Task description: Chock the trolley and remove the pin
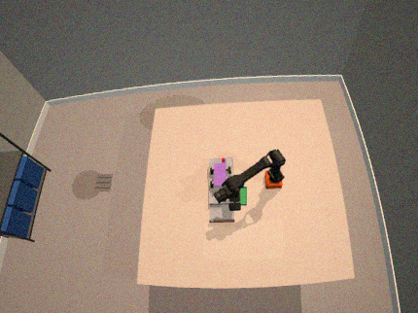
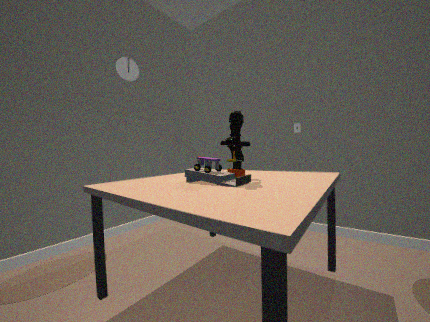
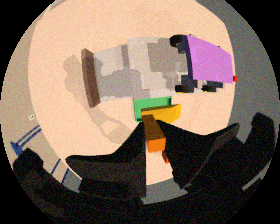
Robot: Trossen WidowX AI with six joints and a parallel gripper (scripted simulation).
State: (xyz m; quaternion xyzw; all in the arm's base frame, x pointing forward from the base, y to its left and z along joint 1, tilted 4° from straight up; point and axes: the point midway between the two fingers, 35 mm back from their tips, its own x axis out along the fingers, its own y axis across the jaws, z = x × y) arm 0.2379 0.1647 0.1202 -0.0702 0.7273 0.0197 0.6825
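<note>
My gripper tip is 230 mm to the left of the red-headed stop pin, 90 mm short of it and 30 mm above it. Round my gripper tip: grey ramp 130 mm to the right, 110 mm below, 100 mm ahead; then yellow chock 20 mm to the right, 10 mm below; then purple-topped trolley 140 mm to the right, 100 mm ahead, 50 mm below.
</note>
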